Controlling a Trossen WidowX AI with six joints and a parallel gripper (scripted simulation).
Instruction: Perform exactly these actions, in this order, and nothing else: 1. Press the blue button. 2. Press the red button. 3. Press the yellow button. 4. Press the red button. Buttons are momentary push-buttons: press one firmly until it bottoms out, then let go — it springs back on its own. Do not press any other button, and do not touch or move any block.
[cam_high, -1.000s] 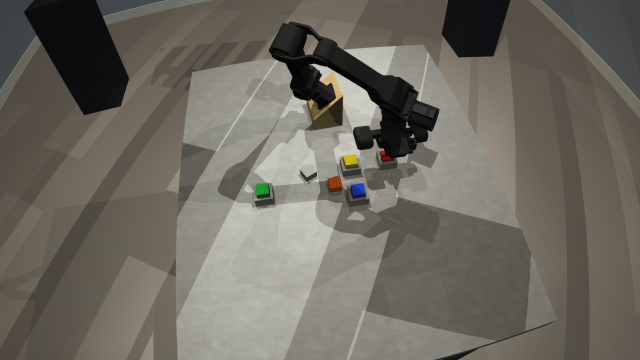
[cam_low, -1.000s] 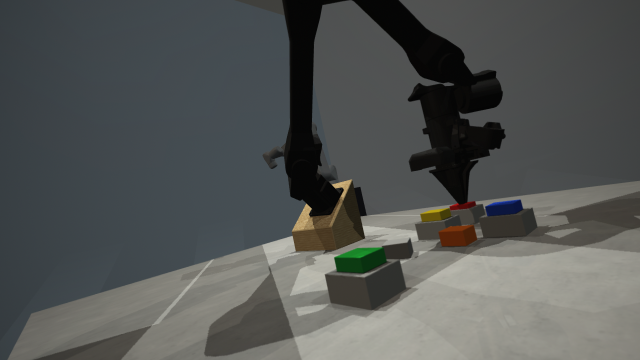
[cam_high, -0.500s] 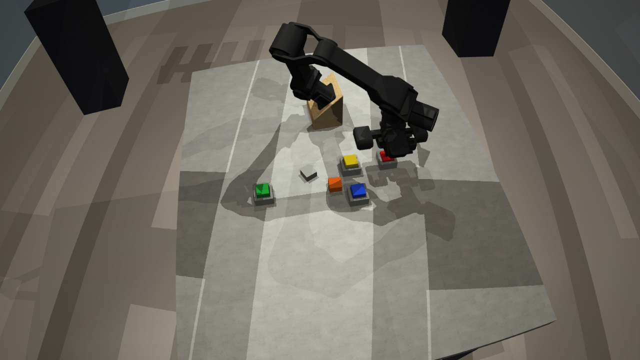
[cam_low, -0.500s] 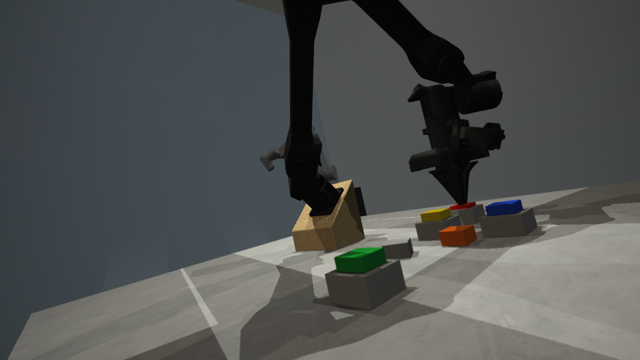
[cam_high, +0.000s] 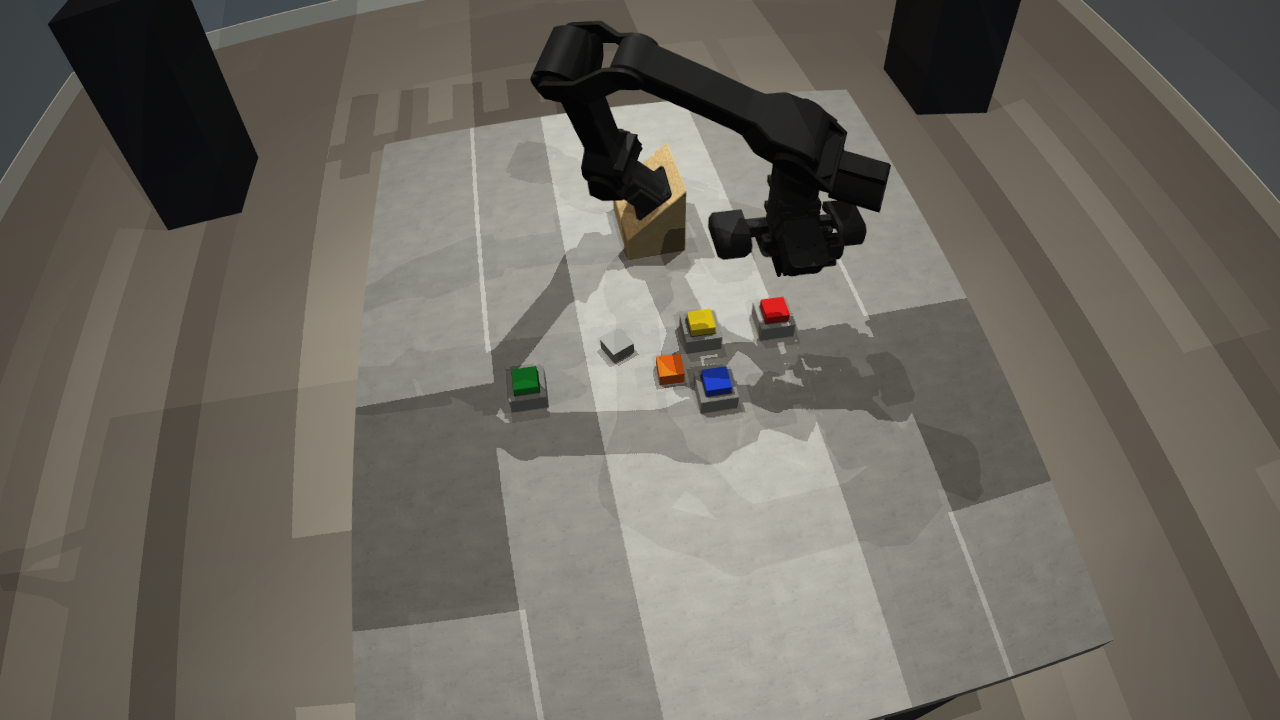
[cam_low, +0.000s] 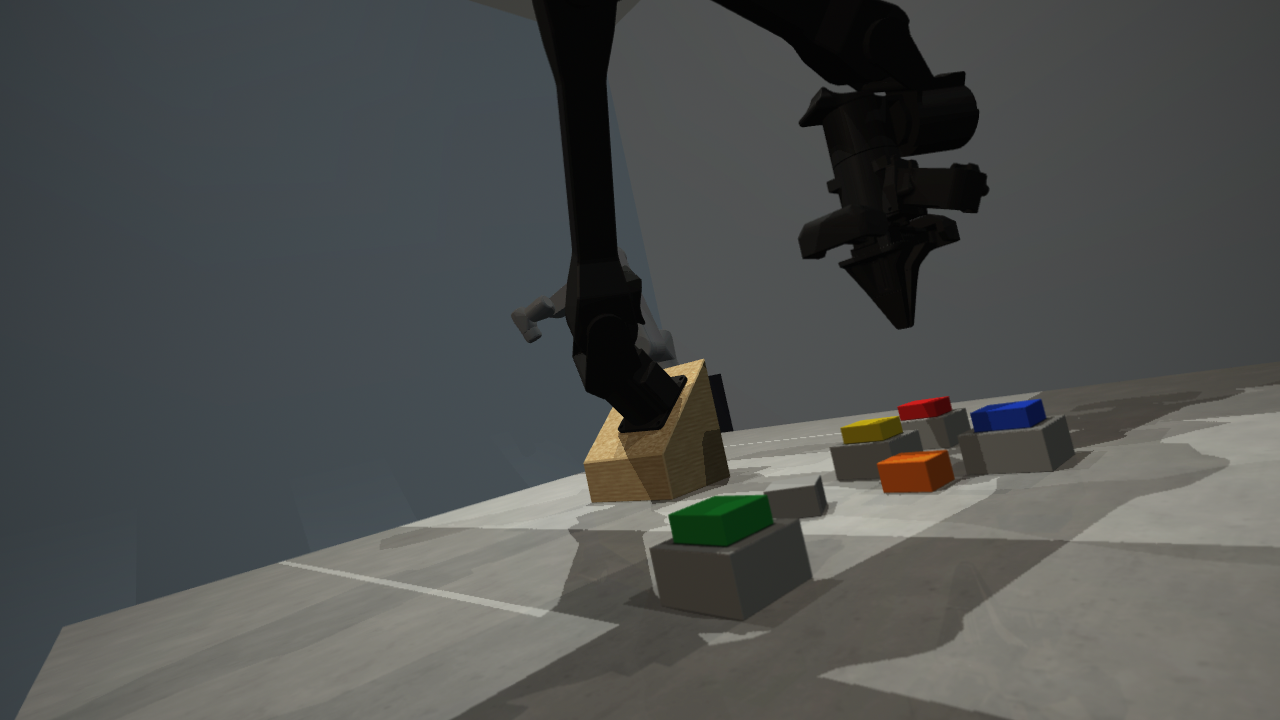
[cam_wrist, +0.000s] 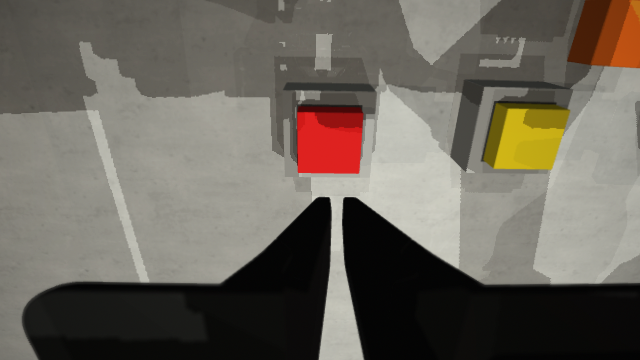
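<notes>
My gripper tip is 10 cm to the left of the yellow button and 7 cm above it. From my gripper tip the other things lie so: red button 7 cm below; orange block 15 cm to the right, 10 cm below, 5 cm ahead; blue button 10 cm to the right, 10 cm ahead, 7 cm below.
</notes>
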